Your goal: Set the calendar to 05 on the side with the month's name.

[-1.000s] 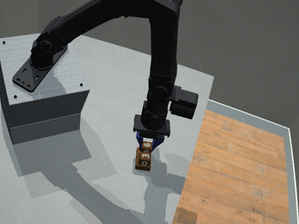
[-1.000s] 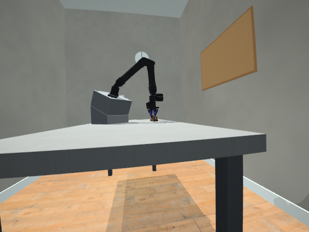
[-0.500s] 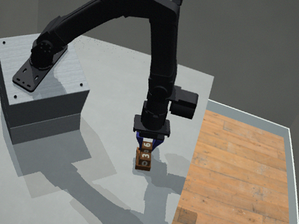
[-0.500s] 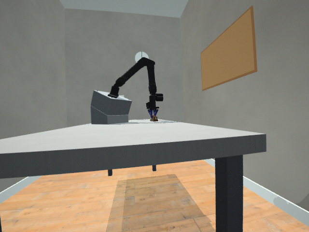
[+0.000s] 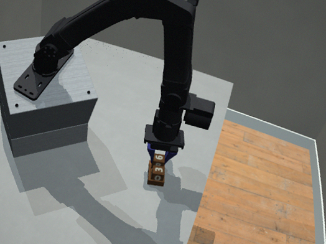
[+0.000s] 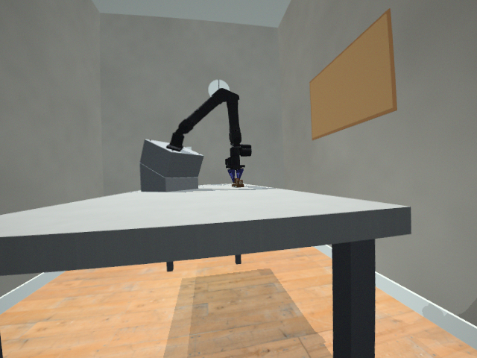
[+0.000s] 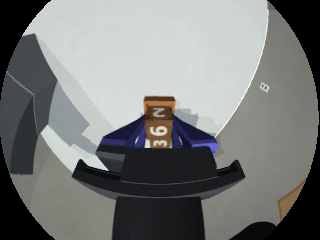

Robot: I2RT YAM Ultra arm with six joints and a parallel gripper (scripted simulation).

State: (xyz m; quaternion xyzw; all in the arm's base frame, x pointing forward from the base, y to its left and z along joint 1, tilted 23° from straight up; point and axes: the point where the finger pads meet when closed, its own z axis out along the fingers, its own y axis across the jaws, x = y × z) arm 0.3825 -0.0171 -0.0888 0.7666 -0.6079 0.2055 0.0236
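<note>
My gripper is now 20 mm to the left of the brown tray and 30 mm above it. Round my hand: brown wooden cube: 10 mm ahead, 40 mm to the right, 10 mm below.
</note>
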